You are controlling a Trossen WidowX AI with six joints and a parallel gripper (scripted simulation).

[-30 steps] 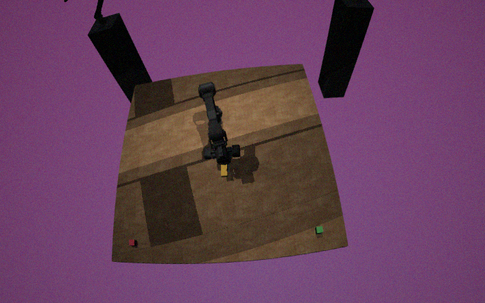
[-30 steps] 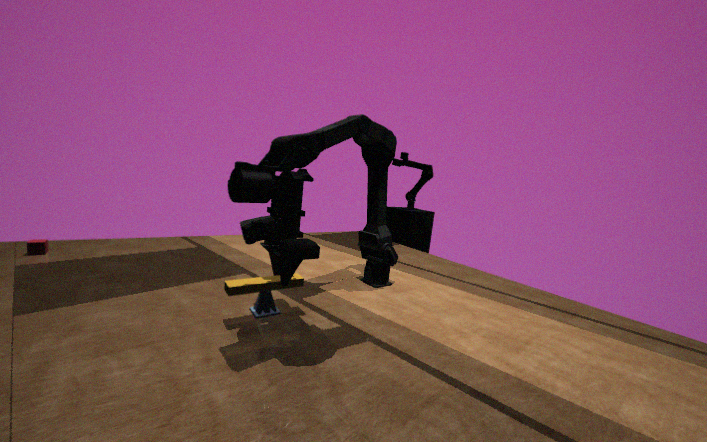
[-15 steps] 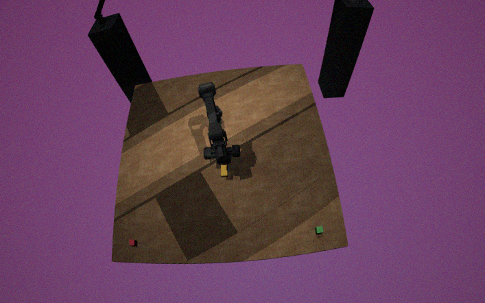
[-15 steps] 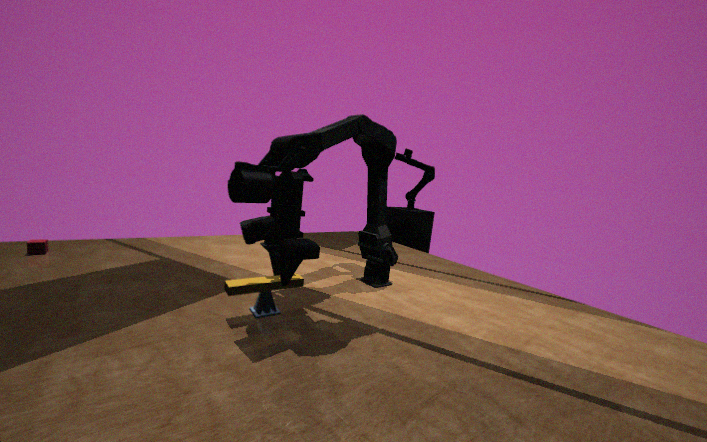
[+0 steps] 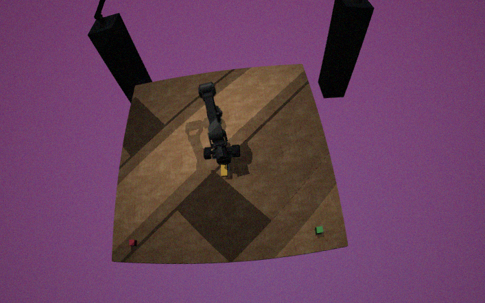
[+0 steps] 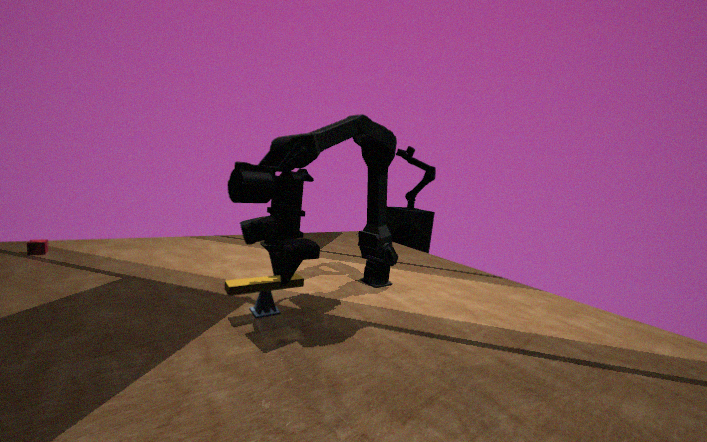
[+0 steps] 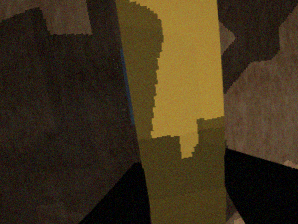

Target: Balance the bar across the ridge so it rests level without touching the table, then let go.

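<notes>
My gripper tip is 3 cm short of the yellow bar. From my gripper tip the other things lie so: green cube (46 cm to the left, 44 cm ahead, 4 cm below); then dark blue ridge (3 cm below, 3 cm ahead); then red cube (54 cm to the right, 44 cm ahead, 4 cm below).
</notes>
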